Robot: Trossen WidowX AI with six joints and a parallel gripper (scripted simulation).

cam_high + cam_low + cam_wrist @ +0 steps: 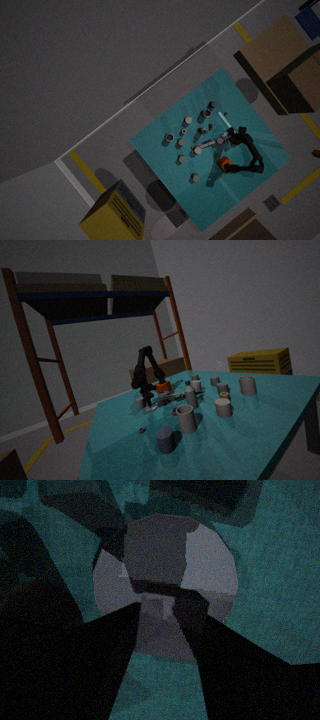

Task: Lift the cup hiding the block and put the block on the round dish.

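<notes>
Now: gripper tip 3 cm above the pale round dish. Round my gripper tip: balance beam 25 cm to the left, 2 cm ahead; then red block 17 cm ahead, 14 cm to the left, 2 cm below.
</notes>
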